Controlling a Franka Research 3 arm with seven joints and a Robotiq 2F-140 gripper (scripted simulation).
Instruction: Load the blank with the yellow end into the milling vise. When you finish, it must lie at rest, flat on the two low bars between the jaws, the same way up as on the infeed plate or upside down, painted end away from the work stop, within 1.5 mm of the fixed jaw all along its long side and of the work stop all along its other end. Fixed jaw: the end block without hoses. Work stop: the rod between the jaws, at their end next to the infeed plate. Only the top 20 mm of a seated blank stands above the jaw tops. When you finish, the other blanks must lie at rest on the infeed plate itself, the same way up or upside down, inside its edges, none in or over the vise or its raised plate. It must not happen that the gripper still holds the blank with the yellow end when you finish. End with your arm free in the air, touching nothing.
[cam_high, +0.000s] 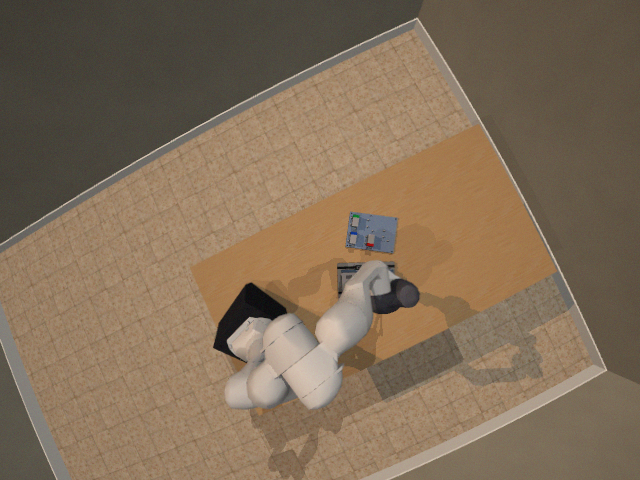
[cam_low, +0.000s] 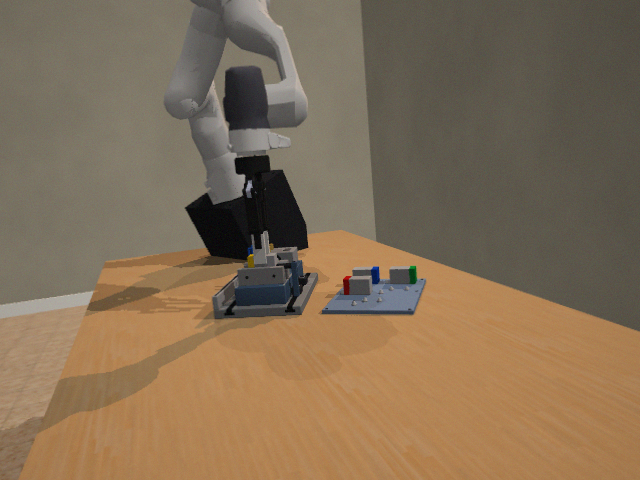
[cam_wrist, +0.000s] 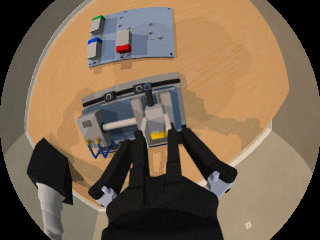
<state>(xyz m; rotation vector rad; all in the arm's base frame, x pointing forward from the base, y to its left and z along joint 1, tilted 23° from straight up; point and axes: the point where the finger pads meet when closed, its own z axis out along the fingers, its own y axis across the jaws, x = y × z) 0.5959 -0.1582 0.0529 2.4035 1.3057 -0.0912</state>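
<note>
Right now the yellow-ended blank is 4 cm below my hand. From my hand the other things lie so: infeed plate 11 cm ahead, 22 cm to the left, 13 cm below; then red-ended blank 8 cm ahead, 19 cm to the left, 11 cm below; then blue-ended blank 1 cm ahead, 26 cm to the left, 11 cm below.
</note>
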